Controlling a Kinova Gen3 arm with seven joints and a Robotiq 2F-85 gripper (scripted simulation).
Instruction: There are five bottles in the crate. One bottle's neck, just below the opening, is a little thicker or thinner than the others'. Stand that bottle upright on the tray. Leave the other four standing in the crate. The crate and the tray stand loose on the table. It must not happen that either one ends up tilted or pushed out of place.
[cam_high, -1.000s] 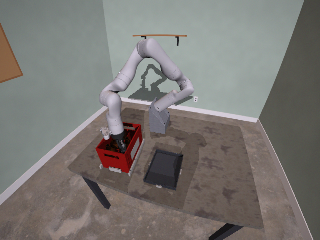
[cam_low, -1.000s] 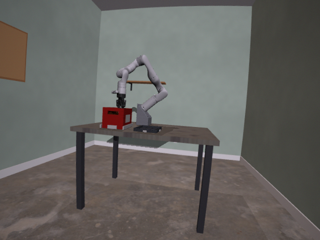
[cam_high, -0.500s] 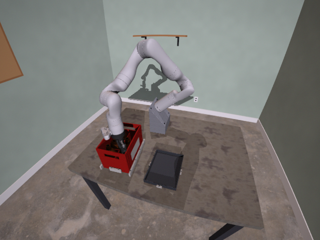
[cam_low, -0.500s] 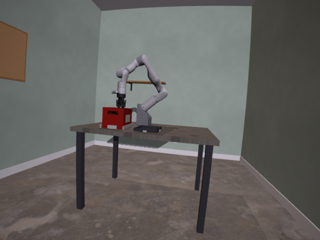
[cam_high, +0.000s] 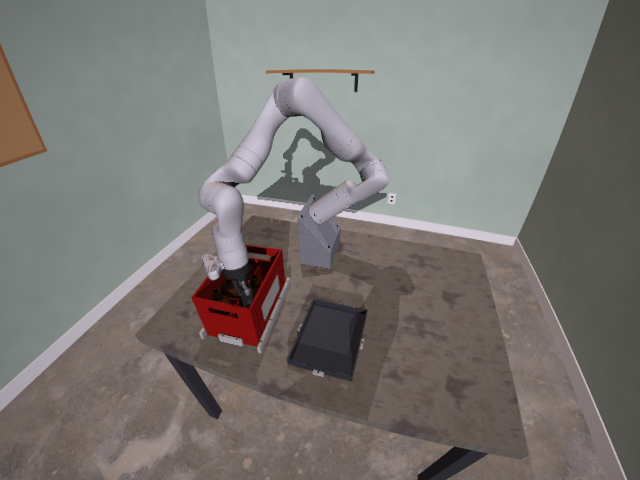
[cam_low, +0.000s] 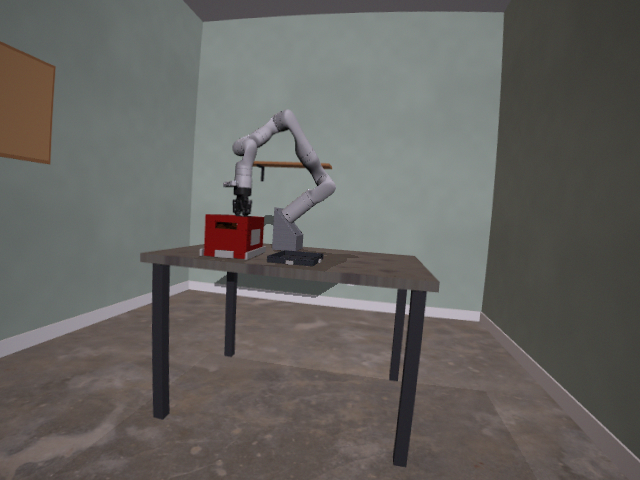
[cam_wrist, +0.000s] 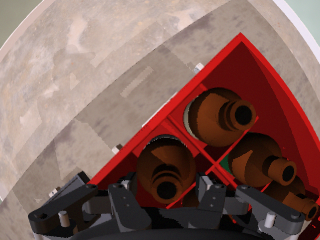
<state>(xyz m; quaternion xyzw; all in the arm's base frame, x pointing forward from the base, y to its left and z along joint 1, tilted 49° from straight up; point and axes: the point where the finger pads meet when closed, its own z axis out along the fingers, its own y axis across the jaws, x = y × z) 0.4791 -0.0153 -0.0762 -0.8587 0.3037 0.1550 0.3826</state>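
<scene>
The crate is 80 mm behind my hand, 70 mm below it and 50 mm to the right of it. Round my hand: dark tray: 250 mm to the left, 140 mm below, 50 mm behind.
</scene>
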